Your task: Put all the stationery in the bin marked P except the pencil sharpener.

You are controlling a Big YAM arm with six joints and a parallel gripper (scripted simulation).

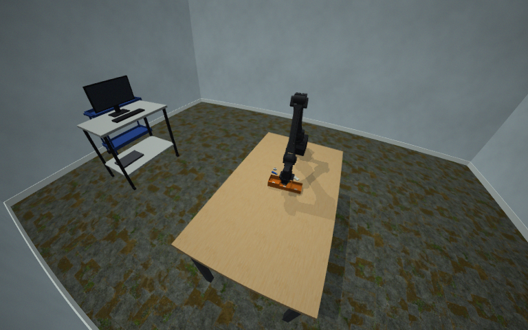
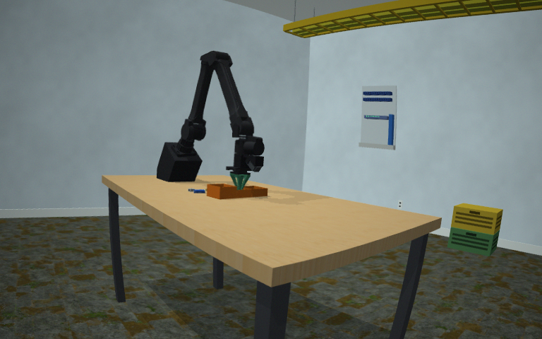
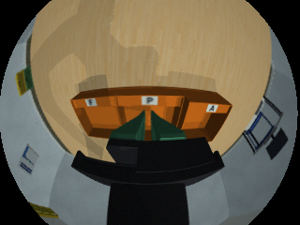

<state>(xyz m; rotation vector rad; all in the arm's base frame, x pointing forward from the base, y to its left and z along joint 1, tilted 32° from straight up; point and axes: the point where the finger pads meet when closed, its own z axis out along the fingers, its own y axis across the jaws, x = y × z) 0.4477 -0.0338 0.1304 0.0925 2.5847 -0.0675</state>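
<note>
Right now my hand is right at the orange bin. The rest, counted from my hand: white dotted tile: 110 mm behind, 70 mm to the left, 20 mm below; then orange stick: 80 mm behind, 50 mm to the right, 20 mm below; then yellow pad: 100 mm behind, 20 mm below, 10 mm to the left.
</note>
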